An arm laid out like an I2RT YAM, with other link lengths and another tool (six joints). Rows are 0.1 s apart.
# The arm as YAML. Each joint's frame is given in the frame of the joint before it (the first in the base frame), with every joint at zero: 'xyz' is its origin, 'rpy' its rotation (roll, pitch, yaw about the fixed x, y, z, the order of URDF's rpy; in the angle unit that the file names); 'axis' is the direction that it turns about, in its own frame. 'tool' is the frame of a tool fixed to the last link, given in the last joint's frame.
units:
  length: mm
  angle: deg
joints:
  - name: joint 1
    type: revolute
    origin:
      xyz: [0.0, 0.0, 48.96]
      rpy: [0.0, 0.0, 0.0]
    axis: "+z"
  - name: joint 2
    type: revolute
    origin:
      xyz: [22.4, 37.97, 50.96]
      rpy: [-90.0, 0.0, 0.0]
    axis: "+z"
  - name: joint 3
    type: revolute
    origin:
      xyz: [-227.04, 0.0, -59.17]
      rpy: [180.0, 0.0, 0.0]
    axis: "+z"
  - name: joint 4
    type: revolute
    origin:
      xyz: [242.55, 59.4, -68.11]
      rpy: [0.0, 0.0, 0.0]
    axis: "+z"
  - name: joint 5
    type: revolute
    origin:
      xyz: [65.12, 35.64, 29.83]
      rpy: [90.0, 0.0, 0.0]
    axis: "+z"
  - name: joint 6
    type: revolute
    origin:
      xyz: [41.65, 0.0, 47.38]
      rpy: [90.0, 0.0, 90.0]
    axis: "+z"
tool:
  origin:
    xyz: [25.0, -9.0, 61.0]
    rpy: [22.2, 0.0, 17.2]
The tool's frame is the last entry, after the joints.
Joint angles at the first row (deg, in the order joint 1, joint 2, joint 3, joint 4, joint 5, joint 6):
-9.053 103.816 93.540 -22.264 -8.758 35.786
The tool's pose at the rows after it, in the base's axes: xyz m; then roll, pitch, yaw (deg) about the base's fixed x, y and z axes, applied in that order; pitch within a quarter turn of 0, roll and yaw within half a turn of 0:
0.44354, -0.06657, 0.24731, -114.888, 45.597, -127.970
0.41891, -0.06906, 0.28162, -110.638, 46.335, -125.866
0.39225, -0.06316, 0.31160, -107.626, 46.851, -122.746
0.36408, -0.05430, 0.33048, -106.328, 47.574, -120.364
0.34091, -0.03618, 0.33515, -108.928, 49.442, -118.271
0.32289, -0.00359, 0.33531, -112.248, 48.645, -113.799
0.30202, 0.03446, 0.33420, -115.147, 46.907, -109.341
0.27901, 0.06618, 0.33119, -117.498, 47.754, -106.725
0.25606, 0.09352, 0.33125, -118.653, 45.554, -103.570
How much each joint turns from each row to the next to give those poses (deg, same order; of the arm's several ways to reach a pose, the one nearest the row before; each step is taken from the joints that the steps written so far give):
-0.124 -3.211 -0.239 -1.557 1.253 -1.192
-0.717 -6.406 -0.878 -2.628 0.552 -0.499
0.023 -6.163 -0.399 -3.763 -0.631 -0.765
0.268 -6.200 -1.713 -3.427 -1.195 -0.196
1.232 -5.042 -2.300 -3.540 -3.548 0.924
4.609 -3.033 -0.664 -4.946 -2.105 -1.121
7.338 -2.668 -0.547 -4.674 1.085 -0.433
7.228 -3.537 -2.460 -1.552 1.712 2.801
8.270 -1.673 0.073 -3.368 4.416 1.029

